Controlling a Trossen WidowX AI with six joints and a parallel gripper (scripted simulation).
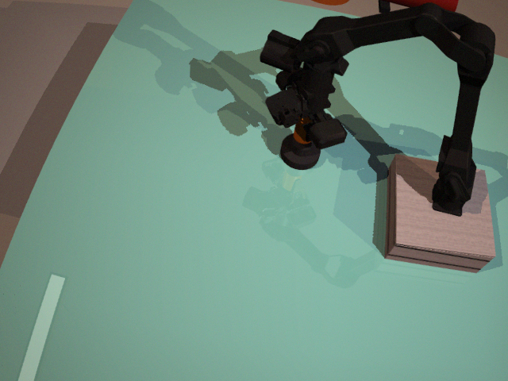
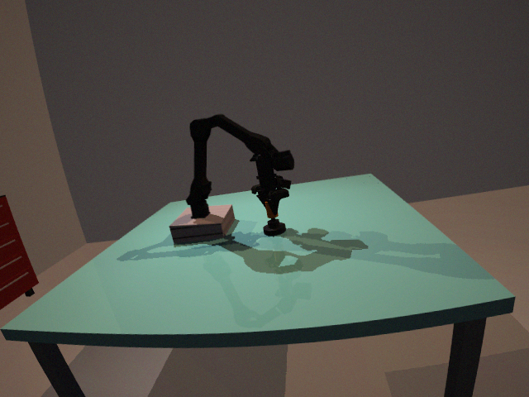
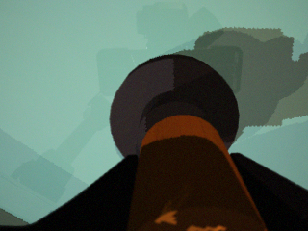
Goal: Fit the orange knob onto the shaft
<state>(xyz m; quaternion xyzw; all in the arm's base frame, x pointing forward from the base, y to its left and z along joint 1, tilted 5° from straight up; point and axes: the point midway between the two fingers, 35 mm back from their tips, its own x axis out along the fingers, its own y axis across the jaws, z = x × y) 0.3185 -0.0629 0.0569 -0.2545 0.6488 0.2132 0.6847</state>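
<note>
My gripper tip is now 2 cm below the orange knob. Also, from my gripper tip: dark round pedestal (4 cm below).
</note>
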